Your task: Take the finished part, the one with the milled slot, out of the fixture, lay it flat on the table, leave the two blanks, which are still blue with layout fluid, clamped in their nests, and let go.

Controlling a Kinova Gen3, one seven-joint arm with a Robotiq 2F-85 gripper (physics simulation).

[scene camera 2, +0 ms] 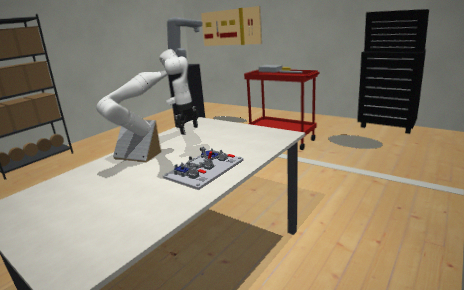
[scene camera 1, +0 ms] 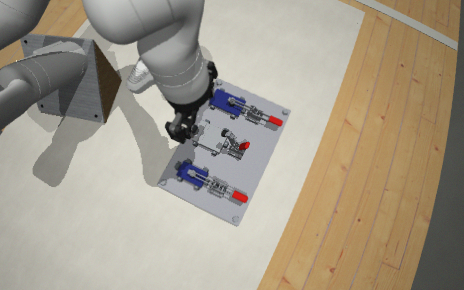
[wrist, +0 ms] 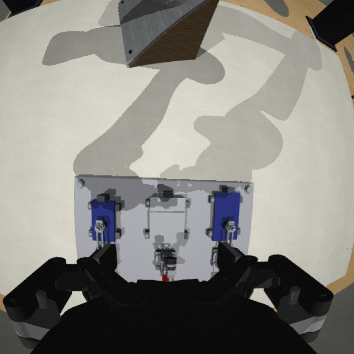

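Where they show: gripper, fingertip midpoint: [scene camera 2: 190, 131] [scene camera 1: 199, 114] [wrist: 166, 255]; arm's base, link origin: [scene camera 2: 143, 128] [scene camera 1: 72, 59].
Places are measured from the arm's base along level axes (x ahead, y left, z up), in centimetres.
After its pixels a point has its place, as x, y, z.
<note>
The finished part [scene camera 1: 211, 137] @[39.9, -0.6, -11.9] [wrist: 167, 222] @[39.8, -0.2, -11.9], a pale block with a thin line across it, lies flat in the middle nest of the fixture plate [scene camera 1: 200, 196] @[43.8, -15.3, -14.0] [scene camera 2: 199, 186] @[55.6, -17.3, -14.1] [wrist: 132, 240] @[43.8, -6.4, -14.0]. The middle clamp [scene camera 1: 235, 147] @[46.8, -0.9, -10.0] [wrist: 166, 257] @[43.1, -0.9, -4.8] is swung back off it. One blue blank [scene camera 1: 225, 100] @[38.5, 10.9, -12.4] [wrist: 226, 206] @[37.2, 10.6, -12.4] sits under its clamp, at the right in the wrist view. The other blue blank [scene camera 1: 186, 171] @[38.2, -11.4, -11.4] [wrist: 106, 211] @[38.1, -10.5, -11.4] sits under its clamp, at the left there. My gripper [scene camera 2: 189, 128] @[38.8, -1.7, 4.4] [wrist: 166, 255] @[38.8, -1.7, 4.4] is open and empty, above the plate.
The wedge-shaped arm base [scene camera 1: 65, 90] @[-2.9, -6.8, -7.5] [scene camera 2: 132, 142] @[-3.8, -6.4, -6.7] [wrist: 170, 37] @[7.2, -0.9, -7.4] stands on the table [scene camera 1: 100, 240] @[25.0, -37.5, -15.5] [scene camera 2: 75, 220] @[27.4, -61.0, -15.5] [wrist: 40, 150] @[27.1, -26.9, -15.5], beyond the plate's nest side. Red clamp handles [scene camera 1: 275, 121] @[53.3, 10.1, -10.4] [scene camera 1: 240, 196] @[53.0, -11.5, -9.4] point away from the base. A red cart [scene camera 2: 282, 76] stands behind the table.
</note>
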